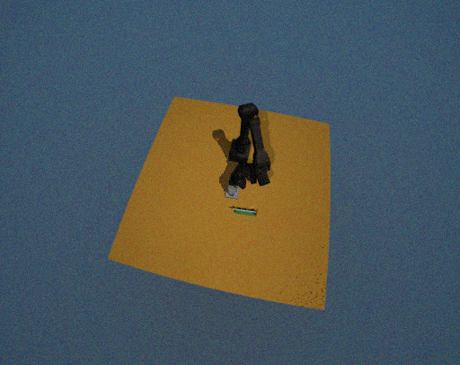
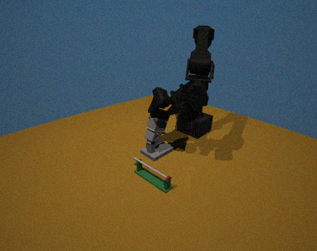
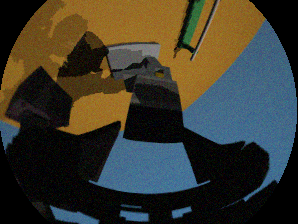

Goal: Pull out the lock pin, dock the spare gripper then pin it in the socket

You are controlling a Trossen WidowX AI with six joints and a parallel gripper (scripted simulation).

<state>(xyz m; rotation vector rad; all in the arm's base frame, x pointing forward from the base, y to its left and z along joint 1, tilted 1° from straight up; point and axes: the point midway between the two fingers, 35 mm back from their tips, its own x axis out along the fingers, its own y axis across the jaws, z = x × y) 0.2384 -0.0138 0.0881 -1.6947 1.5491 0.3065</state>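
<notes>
The spare gripper is 1 cm ahead of my gripper tip, 1 cm to the left of it and 3 cm below it. The rest, counted from my gripper tip: grey mount: 2 cm ahead, 2 cm to the left, 10 cm below; green mount: 15 cm ahead, 11 cm to the left, 13 cm below.
</notes>
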